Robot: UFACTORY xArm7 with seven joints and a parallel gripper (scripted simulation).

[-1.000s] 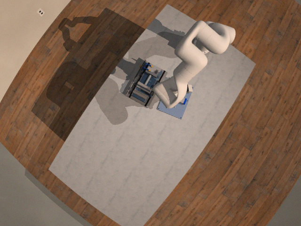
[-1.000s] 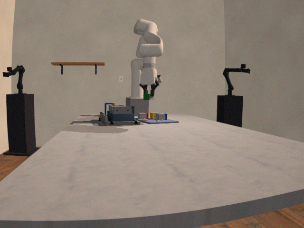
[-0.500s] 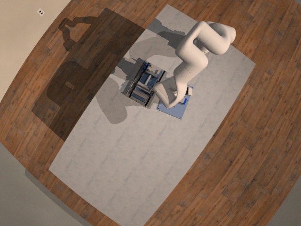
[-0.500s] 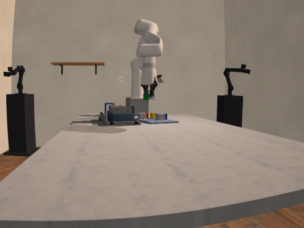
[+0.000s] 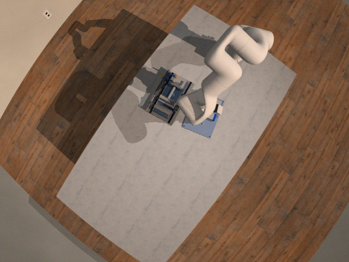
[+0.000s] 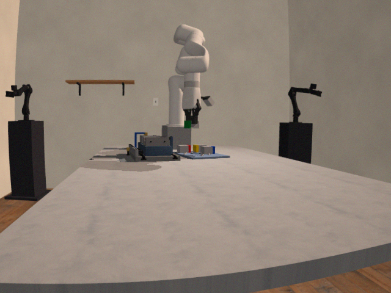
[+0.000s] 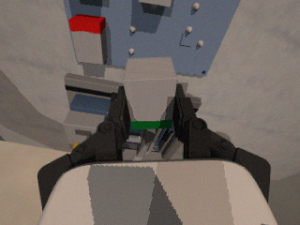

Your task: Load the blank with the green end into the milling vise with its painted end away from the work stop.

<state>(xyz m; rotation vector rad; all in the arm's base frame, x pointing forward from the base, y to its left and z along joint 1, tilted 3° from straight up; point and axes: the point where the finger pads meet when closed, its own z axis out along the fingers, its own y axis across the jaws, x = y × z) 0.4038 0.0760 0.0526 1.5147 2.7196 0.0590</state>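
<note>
My gripper is now 2 cm above the green-ended blank. From my hand the other things lie so: blue infeed plate: 2 cm behind, 4 cm to the left, 17 cm below; red-ended blank: 8 cm behind, 3 cm to the right, 15 cm below; blue-ended blank: 3 cm behind, 8 cm to the left, 15 cm below.
</note>
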